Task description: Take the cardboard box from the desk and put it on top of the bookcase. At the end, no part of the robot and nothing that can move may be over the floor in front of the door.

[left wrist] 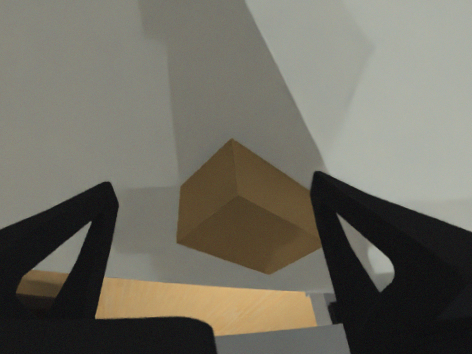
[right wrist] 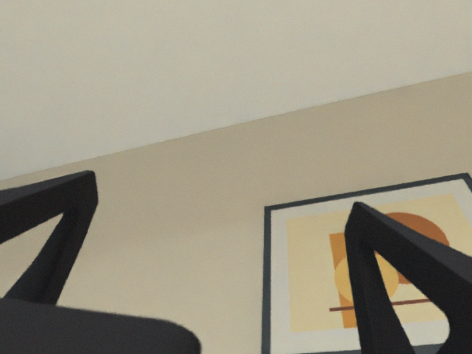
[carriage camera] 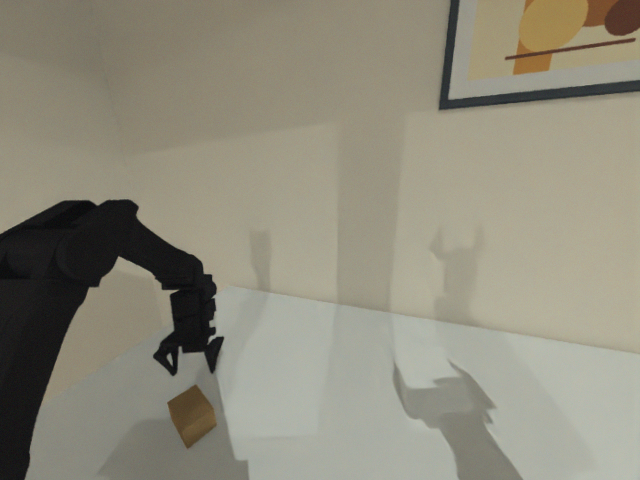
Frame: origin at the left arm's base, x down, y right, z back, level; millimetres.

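Seen in the pictures: left gripper, fingertip midpoint: [left wrist: 213, 187] [carriage camera: 194, 373]; right gripper, fingertip midpoint: [right wrist: 223, 200].
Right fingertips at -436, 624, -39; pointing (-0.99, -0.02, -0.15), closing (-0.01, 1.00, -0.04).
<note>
A point is followed by its place in that frame, as x, y, z.
The small brown cardboard box [carriage camera: 191, 414] @(53, 55, -265) [left wrist: 245, 210] @(53, 31, -324) sits on the white desk [carriage camera: 351, 382] @(103, 404, -378) [left wrist: 400, 125] @(103, 146, -344), at the lower left in the carriage view. My left gripper [carriage camera: 193, 370] @(41, 14, -357) [left wrist: 213, 187] @(41, 14, -357) is open and empty, pointing down above the box. In the left wrist view the box shows between the fingertips, nearer the right-hand finger, which overlaps its edge. My right gripper [right wrist: 223, 200] @(-436, 624, -39) is open and empty, raised toward the wall and ceiling. The bookcase and the door do not show.
A framed picture [carriage camera: 488, 98] @(-626, 810, -619) [right wrist: 267, 280] @(-807, 707, -657) hangs on the beige wall [carriage camera: 289, 180] @(-406, 210, -867) [right wrist: 200, 210] @(-1112, 496, -761) behind the desk. Light wooden floor [left wrist: 200, 305] @(823, -193, 2074) shows beyond the desk edge in the left wrist view. Arm shadows fall on the desk and wall.
</note>
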